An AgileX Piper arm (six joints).
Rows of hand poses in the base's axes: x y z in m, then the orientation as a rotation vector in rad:
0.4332 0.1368 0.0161 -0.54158 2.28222 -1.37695
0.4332 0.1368 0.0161 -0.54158 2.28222 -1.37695
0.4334 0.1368 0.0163 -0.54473 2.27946 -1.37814
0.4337 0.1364 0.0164 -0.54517 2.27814 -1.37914
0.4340 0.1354 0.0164 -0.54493 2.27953 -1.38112
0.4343 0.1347 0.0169 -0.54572 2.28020 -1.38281
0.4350 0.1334 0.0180 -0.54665 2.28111 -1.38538
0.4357 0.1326 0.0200 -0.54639 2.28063 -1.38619
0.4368 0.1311 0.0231 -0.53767 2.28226 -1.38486
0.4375 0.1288 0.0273 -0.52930 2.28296 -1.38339
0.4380 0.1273 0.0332 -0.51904 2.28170 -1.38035
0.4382 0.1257 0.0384 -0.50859 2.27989 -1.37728
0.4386 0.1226 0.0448 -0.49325 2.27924 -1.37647
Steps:
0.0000 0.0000 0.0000 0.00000 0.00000 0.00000
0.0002 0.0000 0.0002 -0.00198 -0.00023 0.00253
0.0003 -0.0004 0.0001 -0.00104 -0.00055 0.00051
0.0003 -0.0010 0.0000 -0.00100 0.00135 -0.00155
0.0003 -0.0007 0.0005 -0.00114 0.00127 -0.00056
0.0007 -0.0013 0.0011 -0.00171 0.00171 -0.00094
0.0007 -0.0008 0.0020 -0.00060 -0.00031 -0.00019
0.0011 -0.0015 0.0031 0.00284 -0.00343 -0.00471
0.0007 -0.0023 0.0042 0.00267 -0.00397 -0.00403
0.0005 -0.0015 0.0059 0.00364 -0.00671 -0.00345
0.0002 -0.0016 0.0052 0.00358 -0.00720 -0.00329
0.0004 -0.0031 0.0064 0.00321 -0.00818 -0.00725

